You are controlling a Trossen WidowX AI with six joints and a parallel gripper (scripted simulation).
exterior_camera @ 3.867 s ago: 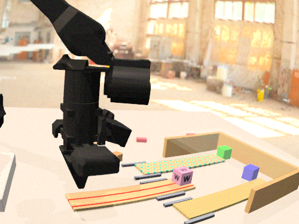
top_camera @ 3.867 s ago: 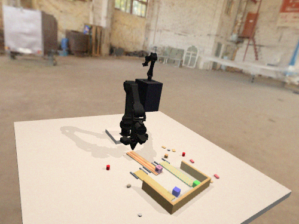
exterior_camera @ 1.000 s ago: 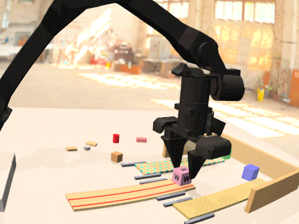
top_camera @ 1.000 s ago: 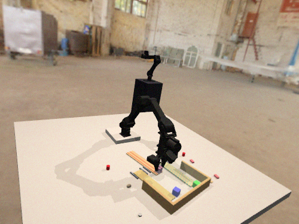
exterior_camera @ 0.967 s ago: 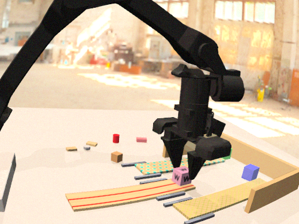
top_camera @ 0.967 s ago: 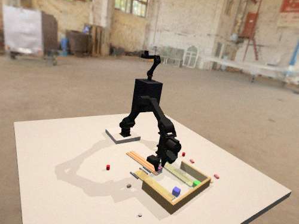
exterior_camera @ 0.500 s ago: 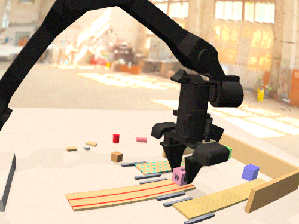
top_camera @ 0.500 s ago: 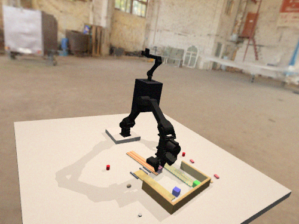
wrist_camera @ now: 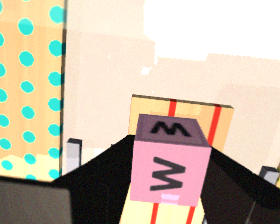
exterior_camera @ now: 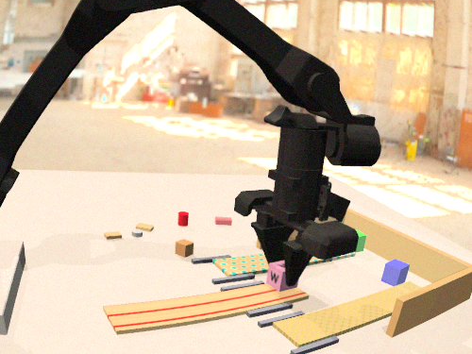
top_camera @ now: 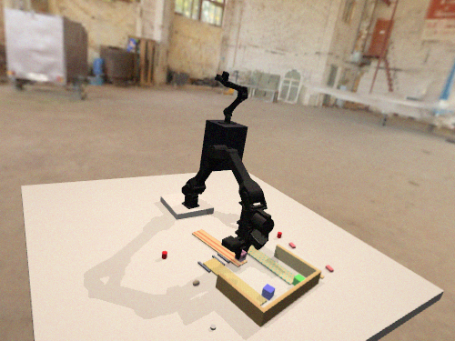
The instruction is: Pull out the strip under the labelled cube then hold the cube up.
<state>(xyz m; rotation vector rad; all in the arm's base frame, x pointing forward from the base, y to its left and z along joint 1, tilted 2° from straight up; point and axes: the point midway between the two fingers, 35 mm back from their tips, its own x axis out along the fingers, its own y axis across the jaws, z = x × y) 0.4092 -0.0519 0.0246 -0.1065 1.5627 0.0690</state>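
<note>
My gripper tip is 8 cm past the orange cube, 15 cm to the right of it and 1 cm above it.
</note>
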